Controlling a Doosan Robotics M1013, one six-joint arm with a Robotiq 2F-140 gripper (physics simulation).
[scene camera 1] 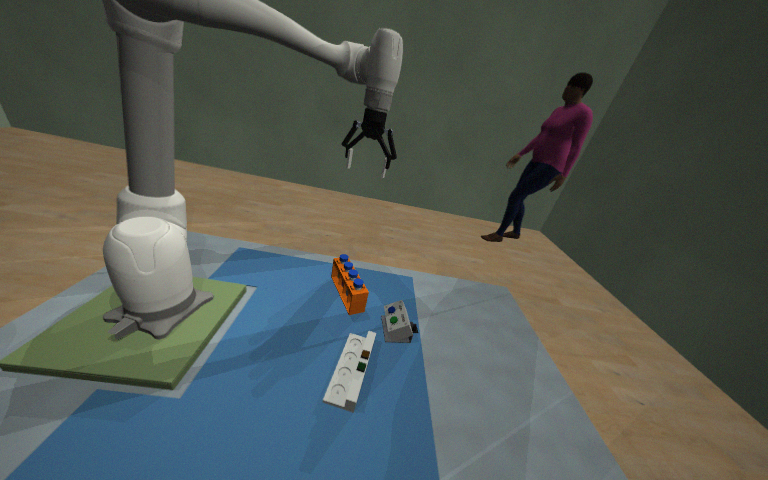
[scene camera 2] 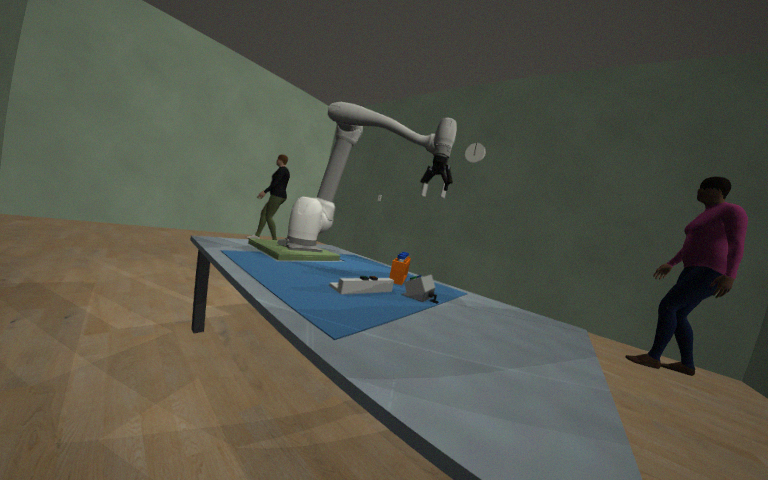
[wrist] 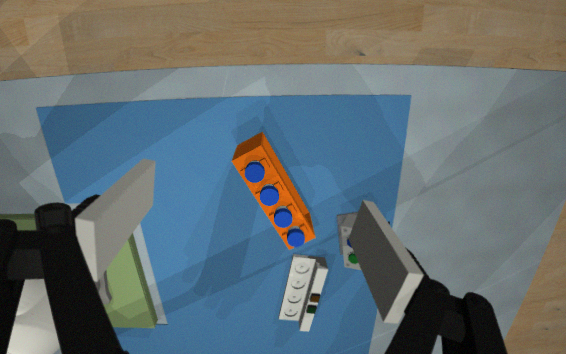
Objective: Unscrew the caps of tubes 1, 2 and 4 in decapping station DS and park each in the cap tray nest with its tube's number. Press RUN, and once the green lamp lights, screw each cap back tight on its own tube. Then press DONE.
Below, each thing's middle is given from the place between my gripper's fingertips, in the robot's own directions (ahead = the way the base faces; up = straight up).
Now: the grey button box (scene camera 1: 401, 332) 390 mm below my hand, 280 mm ahead of it and 270 mm to the right of it.
